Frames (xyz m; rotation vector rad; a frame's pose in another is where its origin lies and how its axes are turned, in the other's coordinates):
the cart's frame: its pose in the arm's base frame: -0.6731 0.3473 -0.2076 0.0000 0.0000 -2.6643
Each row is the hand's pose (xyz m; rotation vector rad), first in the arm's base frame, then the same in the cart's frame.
Working: the arm's base frame: its pose in the cart's frame: -0.4383 0.6177 0.2076 0.0000 0.0000 2.6643

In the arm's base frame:
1: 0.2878 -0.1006 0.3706 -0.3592 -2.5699 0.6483
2: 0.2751 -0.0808 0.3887 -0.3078 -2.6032 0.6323
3: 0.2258 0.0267 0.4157 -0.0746 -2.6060 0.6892
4: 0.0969 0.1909 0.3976 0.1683 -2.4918 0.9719
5: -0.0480 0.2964 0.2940 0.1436 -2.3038 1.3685
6: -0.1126 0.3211 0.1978 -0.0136 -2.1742 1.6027
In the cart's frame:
1: -0.6478 0.8393 0.5782 -2.4869 0.9861 -0.7952
2: -0.6456 0.8158 0.5963 -2.5247 0.9397 -0.7629
3: -0.6512 0.6977 0.6233 -2.5560 0.6999 -0.7681
4: -0.6121 0.4926 0.6052 -2.3861 0.4126 -0.8161
5: -0.5319 0.3324 0.5016 -2.0587 0.3670 -0.8439
6: -0.4858 0.2808 0.4054 -1.8342 0.4584 -0.8404

